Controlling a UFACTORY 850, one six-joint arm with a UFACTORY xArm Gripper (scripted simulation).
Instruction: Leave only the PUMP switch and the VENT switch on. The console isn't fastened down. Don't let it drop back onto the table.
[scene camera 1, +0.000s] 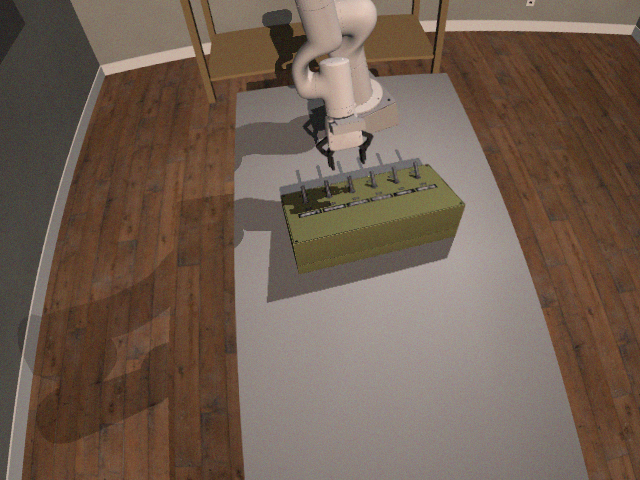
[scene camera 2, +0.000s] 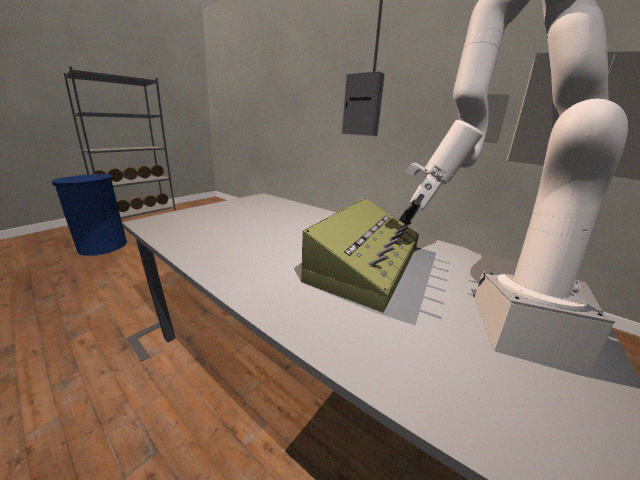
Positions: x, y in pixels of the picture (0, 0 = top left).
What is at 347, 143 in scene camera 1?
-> My gripper.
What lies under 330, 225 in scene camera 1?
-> An olive console.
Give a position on an olive console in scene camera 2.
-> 339, 254
